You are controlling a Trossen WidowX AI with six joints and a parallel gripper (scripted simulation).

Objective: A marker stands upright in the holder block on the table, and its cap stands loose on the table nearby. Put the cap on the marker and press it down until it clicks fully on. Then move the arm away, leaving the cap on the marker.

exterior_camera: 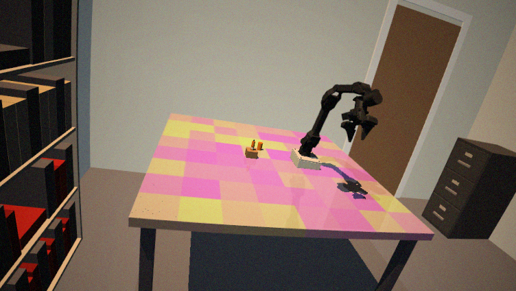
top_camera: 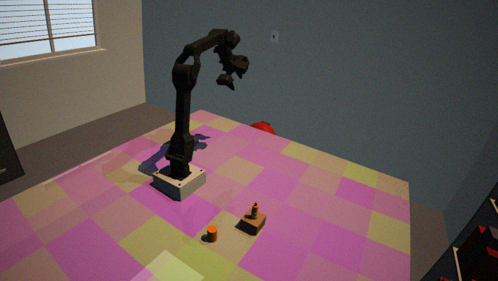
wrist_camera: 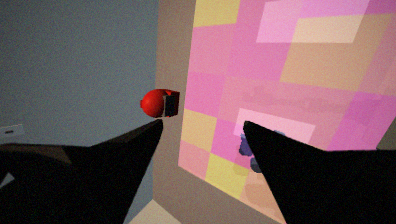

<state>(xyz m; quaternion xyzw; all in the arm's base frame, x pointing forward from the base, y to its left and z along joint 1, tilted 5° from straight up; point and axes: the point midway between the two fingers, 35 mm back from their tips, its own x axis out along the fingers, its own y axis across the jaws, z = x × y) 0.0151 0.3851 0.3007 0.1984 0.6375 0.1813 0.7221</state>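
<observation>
Right now my gripper tip is 570 mm to the left of the marker cap, 290 mm above it and 230 mm short of it.
</observation>
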